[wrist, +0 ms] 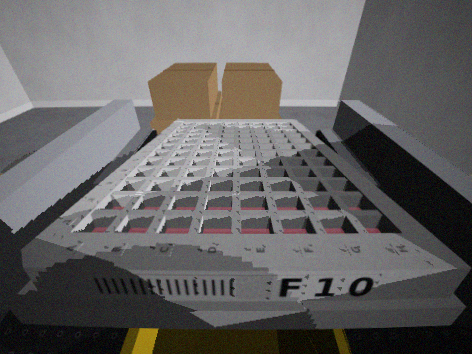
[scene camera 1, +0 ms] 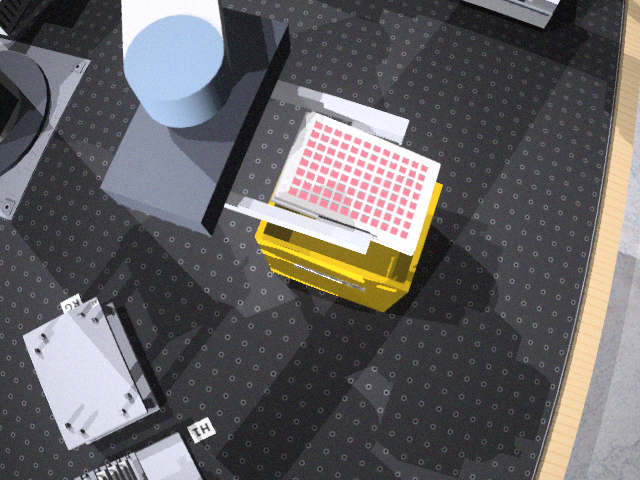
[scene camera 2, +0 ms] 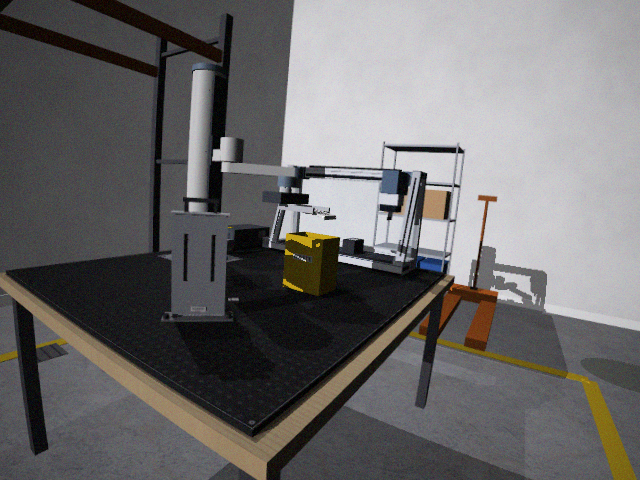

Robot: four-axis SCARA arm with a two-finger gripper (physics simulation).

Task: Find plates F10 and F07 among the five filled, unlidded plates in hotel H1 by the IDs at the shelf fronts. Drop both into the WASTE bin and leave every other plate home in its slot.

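Frame: origin at the arm's base, x back, y right, z up, level; centimetres.
Seen in the pictures: gripper, between the fingertips: [wrist: 236,119] [scene camera 1: 388,185] [scene camera 2: 321,210].
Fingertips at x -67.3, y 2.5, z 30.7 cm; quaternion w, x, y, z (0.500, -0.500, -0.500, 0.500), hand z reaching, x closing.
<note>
Offsets run from my fingertips to a thing's middle. "*": to the spot under its first point.
My gripper [scene camera 1: 386,188] [wrist: 236,119] is shut on plate F10 @(dx +2.4, dy +0.0, dz -1.1 cm) [scene camera 1: 361,180] [scene camera 2: 326,217] [wrist: 240,250], a white plate with pink wells; its ID reads on the front edge in the wrist view. The plate is level, with a finger along each long side. It hangs above the yellow bin @(dx +2.6, dy +0.1, dz -19.4 cm) [scene camera 1: 330,283] [scene camera 2: 311,268] [wrist: 145,342], with a gap between plate and rim in scene camera 2, and hides most of the bin's opening in scene camera 1. The grey tower @(dx +12.3, dy +43.1, dz -13.4 cm) [scene camera 2: 199,268], seemingly hotel H1, stands left of the bin in scene camera 2. Its shelf-front IDs and plate F07 do not show.
In scene camera 1, a pale stand [scene camera 1: 87,382] with small pegs stands lower left by the RG label @(* dx +36.8, dy +20.2, dz -29.4 cm) [scene camera 1: 71,304]; the H1 label @(* dx +12.7, dy +29.3, dz -29.4 cm) [scene camera 1: 200,429] lies near the bottom. A gantry frame [scene camera 2: 413,222] stands behind the bin. The wooden table edge [scene camera 1: 584,330] runs along the right.
</note>
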